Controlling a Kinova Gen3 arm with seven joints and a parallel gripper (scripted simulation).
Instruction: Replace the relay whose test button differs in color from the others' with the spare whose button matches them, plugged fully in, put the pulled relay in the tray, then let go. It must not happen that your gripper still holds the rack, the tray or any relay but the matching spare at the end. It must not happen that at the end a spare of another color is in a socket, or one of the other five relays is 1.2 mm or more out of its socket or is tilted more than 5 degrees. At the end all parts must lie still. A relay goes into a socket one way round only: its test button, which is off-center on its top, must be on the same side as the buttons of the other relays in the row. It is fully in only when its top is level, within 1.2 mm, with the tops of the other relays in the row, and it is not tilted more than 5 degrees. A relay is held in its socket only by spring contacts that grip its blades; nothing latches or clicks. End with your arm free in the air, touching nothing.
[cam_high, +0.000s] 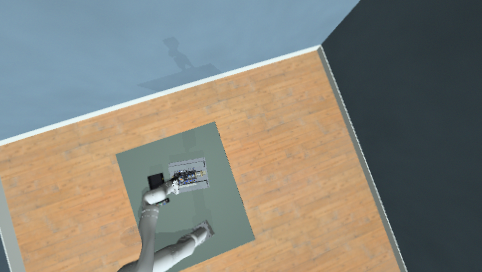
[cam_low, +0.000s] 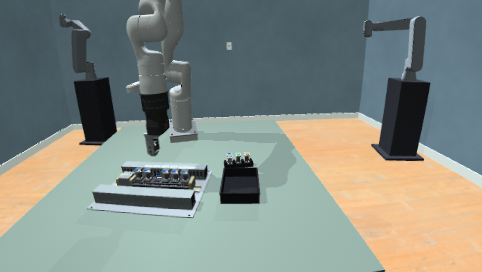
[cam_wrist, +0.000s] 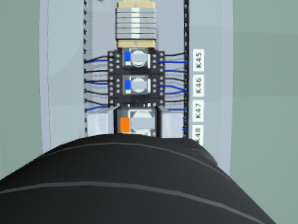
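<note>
Now: hand 20 mm past the black tray, 260 mm to the right of it and 130 mm above it. The rest, counted from my hand: small black stand 190 mm behind, 230 mm to the left, 140 mm below.
</note>
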